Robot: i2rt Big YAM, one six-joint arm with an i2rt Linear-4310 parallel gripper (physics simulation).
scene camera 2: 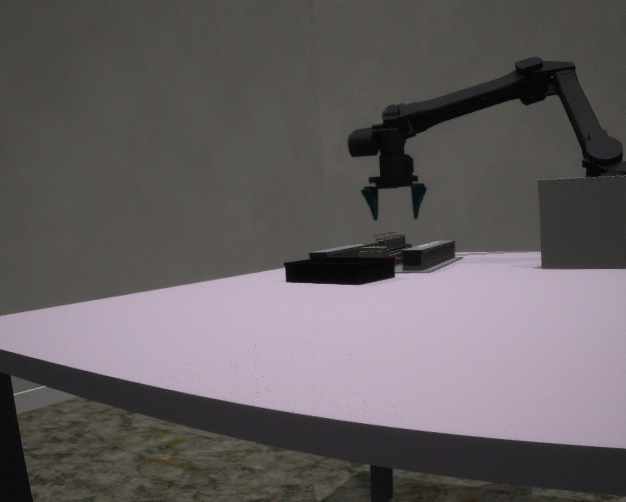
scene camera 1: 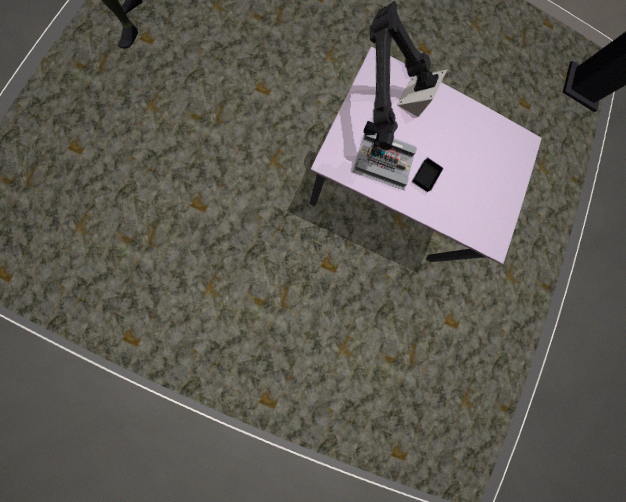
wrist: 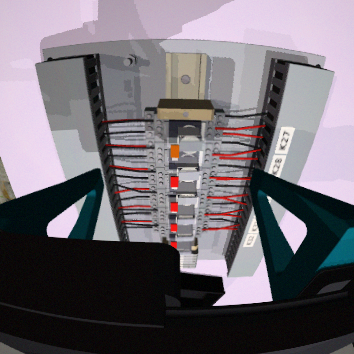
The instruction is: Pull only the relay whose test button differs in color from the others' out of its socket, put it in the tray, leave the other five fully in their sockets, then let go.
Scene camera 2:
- gripper: 395, 219
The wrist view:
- gripper: 176, 176
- grey panel: 236, 74
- tan end bracket: 167, 108
